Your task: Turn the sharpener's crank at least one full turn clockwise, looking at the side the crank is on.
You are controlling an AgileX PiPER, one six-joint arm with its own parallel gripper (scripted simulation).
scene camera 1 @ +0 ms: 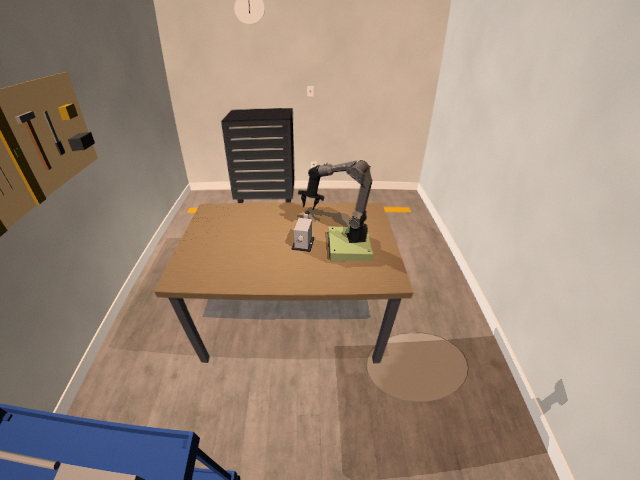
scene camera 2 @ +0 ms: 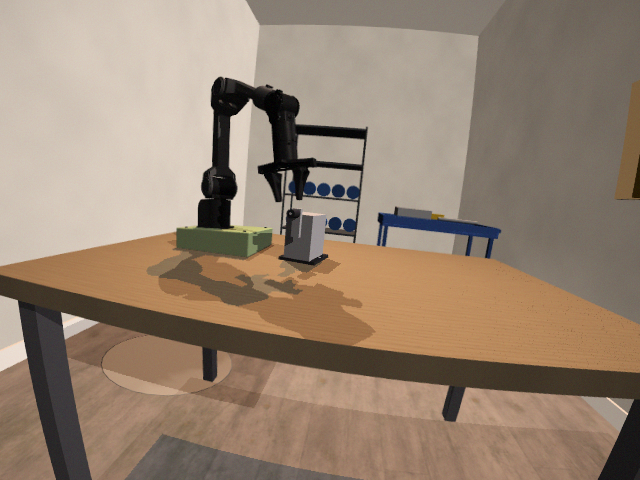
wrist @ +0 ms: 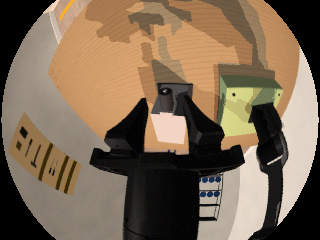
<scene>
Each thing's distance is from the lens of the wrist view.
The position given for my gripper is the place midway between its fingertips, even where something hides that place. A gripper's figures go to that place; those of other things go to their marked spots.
my gripper [wrist: 165, 102]: 0.14 m
sharpener [wrist: 169, 127]: 0.23 m
</scene>
